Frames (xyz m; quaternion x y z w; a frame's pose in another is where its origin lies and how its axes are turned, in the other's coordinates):
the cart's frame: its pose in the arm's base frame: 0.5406 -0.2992 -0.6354 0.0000 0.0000 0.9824 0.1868
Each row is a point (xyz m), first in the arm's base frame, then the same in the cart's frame.
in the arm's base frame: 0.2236 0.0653 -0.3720
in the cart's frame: 0.4287 -0.2227 0.2634
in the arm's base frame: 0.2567 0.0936 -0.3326
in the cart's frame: 0.4083 -0.2612 0.3028
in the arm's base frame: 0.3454 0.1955 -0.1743
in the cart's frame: 0.3631 -0.3885 0.4611
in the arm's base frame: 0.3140 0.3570 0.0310
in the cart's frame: 0.4516 -0.5272 0.6664
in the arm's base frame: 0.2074 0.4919 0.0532
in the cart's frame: 0.6003 -0.6136 0.6886
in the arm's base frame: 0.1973 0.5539 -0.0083
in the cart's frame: 0.6324 -0.6676 0.6271
